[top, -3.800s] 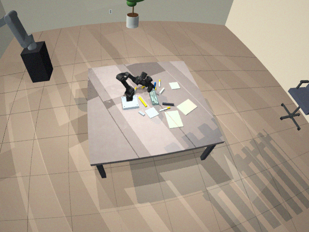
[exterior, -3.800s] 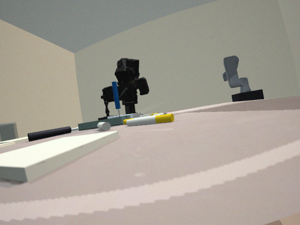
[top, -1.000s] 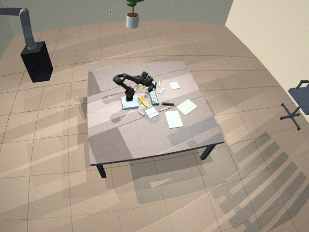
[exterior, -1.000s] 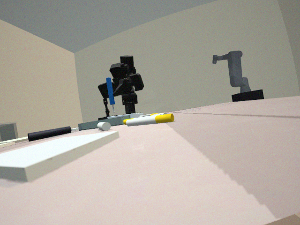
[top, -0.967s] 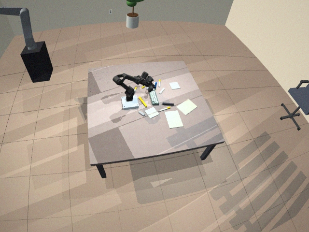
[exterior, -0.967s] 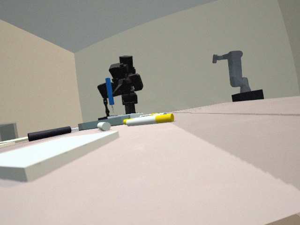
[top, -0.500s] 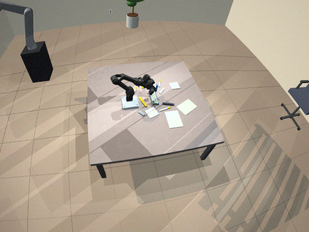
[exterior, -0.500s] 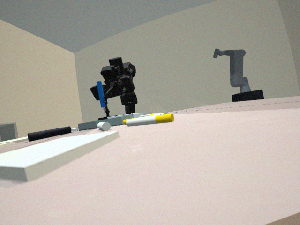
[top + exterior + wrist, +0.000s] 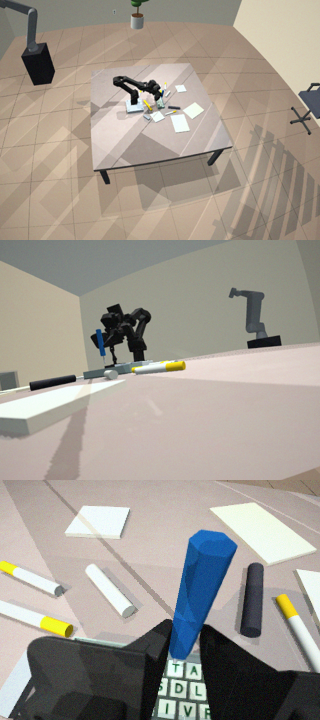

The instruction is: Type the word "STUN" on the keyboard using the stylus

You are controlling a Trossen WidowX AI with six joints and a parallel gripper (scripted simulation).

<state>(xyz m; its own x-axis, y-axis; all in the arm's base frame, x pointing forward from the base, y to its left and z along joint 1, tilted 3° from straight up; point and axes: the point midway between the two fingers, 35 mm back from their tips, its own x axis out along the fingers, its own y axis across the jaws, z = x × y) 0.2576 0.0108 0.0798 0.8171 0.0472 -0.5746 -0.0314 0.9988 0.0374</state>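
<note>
Now: gripper tip 140 mm past the yellow marker, 40 mm to the left of it and 90 mm above it. Round my gripper tip: white cylinder: 90 mm ahead, 100 mm to the left, 90 mm below; black cylinder: 120 mm ahead, 100 mm to the right, 90 mm below; stylus: 20 mm below.
</note>
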